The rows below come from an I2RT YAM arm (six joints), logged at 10 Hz.
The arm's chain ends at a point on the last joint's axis. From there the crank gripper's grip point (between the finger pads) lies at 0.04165 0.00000 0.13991 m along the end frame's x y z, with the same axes.
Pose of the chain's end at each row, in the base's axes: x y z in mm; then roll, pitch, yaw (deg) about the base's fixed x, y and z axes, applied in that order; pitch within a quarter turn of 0, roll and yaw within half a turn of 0:
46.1 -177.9 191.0 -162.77 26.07 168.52
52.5 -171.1 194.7 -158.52 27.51 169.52
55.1 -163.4 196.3 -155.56 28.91 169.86
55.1 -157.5 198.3 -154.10 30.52 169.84
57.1 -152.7 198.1 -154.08 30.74 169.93
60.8 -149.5 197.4 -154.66 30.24 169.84
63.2 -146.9 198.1 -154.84 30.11 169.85
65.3 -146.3 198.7 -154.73 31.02 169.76
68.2 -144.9 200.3 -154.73 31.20 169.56
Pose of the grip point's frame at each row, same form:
58.7 -222.8 52.7 -162.77 26.07 168.52
66.0 -225.7 60.0 -158.52 27.51 169.52
69.6 -224.8 64.7 -155.56 28.91 169.86
71.9 -222.6 68.7 -154.10 30.52 169.84
74.5 -217.9 68.7 -154.08 30.74 169.93
77.5 -213.3 67.2 -154.66 30.24 169.84
79.8 -210.3 67.7 -154.84 30.11 169.85
83.7 -210.3 68.8 -154.73 31.02 169.76
86.8 -209.1 70.5 -154.73 31.20 169.56

